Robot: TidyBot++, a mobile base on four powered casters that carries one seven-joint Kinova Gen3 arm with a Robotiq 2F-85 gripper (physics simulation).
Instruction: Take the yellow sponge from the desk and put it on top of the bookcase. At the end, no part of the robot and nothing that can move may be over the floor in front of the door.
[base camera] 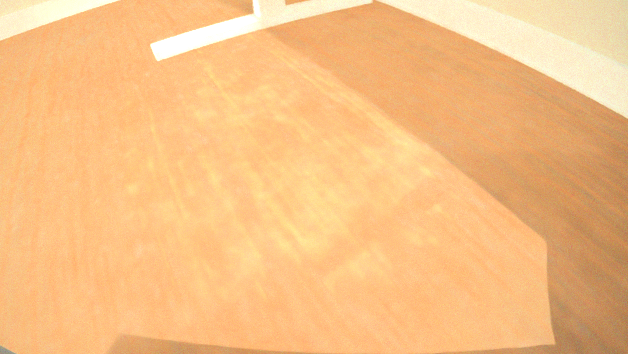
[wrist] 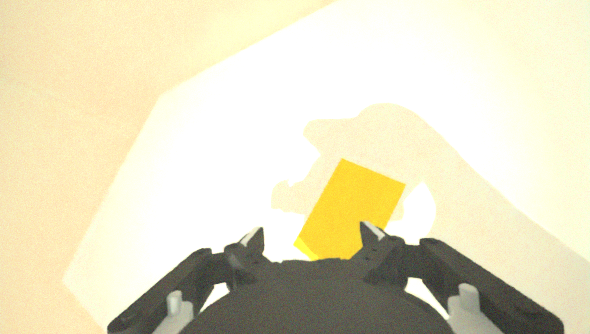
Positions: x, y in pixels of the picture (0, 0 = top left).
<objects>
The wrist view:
gripper: 311, 234
yellow sponge: 354, 193
white desk: 474, 113
cream wall: 85, 85
</objects>
